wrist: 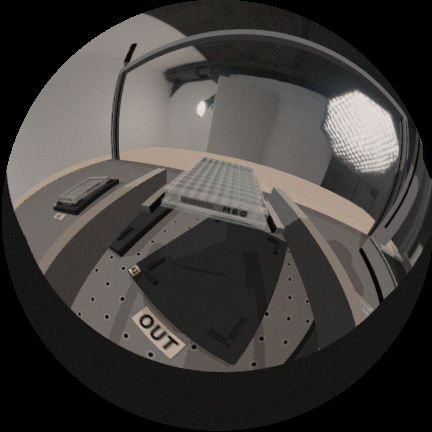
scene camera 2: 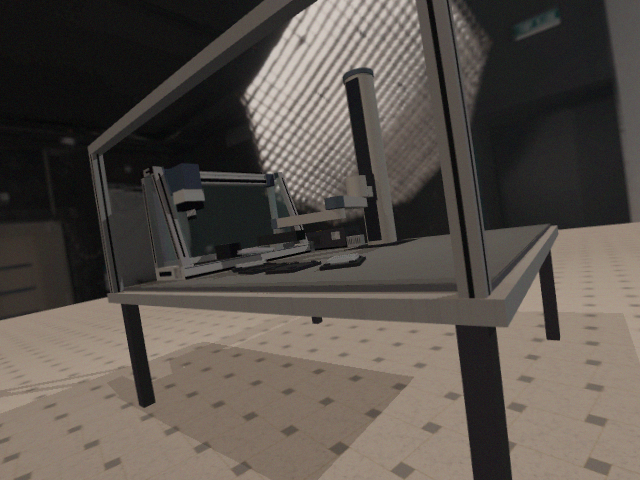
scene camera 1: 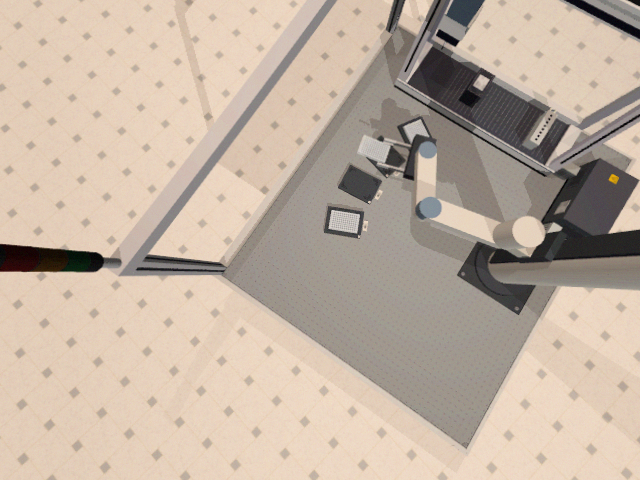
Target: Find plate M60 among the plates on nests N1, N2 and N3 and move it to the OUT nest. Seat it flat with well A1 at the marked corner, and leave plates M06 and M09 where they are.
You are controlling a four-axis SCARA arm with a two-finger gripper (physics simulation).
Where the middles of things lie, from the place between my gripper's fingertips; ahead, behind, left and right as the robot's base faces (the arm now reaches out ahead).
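Dark OUT nest (wrist: 213, 282): from my hand, 7 cm below, 3 cm behind, 3 cm to the right. Dark N2 nest (scene camera 1: 356, 182): 14 cm to the left of my hand, 7 cm below, 1 cm behind. OUT label (wrist: 163, 338): 11 cm behind my hand, 8 cm below, 1 cm to the right. Nearest to my hand of the things named here, going by their middles: dark OUT nest.
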